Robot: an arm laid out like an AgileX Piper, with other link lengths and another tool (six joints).
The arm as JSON. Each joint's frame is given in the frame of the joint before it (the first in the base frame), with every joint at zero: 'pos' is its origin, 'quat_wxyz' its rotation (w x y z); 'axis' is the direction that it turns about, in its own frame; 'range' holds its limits. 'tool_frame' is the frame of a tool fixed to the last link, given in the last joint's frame.
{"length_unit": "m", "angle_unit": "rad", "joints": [
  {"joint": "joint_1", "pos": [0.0, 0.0, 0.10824], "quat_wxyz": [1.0, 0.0, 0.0, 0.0], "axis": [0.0, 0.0, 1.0], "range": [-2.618, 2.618]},
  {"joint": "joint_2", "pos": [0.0, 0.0, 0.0], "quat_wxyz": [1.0, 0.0, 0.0, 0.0], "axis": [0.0, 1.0, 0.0], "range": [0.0, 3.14]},
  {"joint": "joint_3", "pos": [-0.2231, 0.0, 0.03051], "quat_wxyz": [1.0, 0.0, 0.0, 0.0], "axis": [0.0, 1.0, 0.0], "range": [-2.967, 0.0]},
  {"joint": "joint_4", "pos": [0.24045, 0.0, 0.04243], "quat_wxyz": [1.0, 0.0, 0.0, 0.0], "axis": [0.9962, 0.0, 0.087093], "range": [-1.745, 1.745]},
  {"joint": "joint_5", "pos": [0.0, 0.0, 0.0], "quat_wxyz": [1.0, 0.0, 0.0, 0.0], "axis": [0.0, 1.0, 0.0], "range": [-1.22, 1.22]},
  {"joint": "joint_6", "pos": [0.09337, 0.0, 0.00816], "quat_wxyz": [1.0, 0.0, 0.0, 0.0], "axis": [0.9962, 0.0, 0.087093], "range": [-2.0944, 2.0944]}
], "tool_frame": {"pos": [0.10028, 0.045, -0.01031], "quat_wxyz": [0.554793, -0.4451, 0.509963, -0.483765]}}
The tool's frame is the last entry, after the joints.
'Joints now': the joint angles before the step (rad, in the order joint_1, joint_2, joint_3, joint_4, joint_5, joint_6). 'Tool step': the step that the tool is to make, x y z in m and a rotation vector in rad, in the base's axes. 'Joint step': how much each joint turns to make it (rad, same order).
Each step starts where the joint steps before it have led.
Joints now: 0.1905, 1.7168, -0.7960, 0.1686, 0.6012, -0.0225
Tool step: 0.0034, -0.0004, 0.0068, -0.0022, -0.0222, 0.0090
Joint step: 0.0001, -0.0234, -0.0067, -0.0109, 0.0089, 0.0000
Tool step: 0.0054, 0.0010, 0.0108, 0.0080, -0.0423, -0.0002
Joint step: 0.0000, -0.0413, 0.0000, 0.0001, -0.0018, -0.0001
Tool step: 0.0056, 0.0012, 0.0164, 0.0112, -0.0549, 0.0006
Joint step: 0.0000, -0.0621, 0.0001, -0.0001, 0.0060, 0.0001
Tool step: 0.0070, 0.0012, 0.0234, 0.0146, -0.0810, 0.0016
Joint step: -0.0001, -0.0862, -0.0004, -0.0017, 0.0043, -0.0001
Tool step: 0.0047, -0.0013, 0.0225, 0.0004, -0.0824, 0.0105
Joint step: -0.0001, -0.0852, 0.0003, -0.0183, 0.0039, -0.0003
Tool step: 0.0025, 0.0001, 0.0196, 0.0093, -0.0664, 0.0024
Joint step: 0.0003, -0.0712, 0.0000, -0.0045, 0.0042, 0.0006
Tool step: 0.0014, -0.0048, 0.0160, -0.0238, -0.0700, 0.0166
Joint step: -0.0001, -0.0662, 0.0020, -0.0401, -0.0001, -0.0002
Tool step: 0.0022, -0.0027, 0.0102, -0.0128, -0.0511, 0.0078
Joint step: 0.0000, -0.0385, 0.0016, -0.0235, -0.0109, -0.0001
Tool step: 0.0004, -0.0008, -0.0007, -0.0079, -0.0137, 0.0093
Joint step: 0.0000, -0.0044, 0.0090, -0.0040, -0.0162, -0.0109
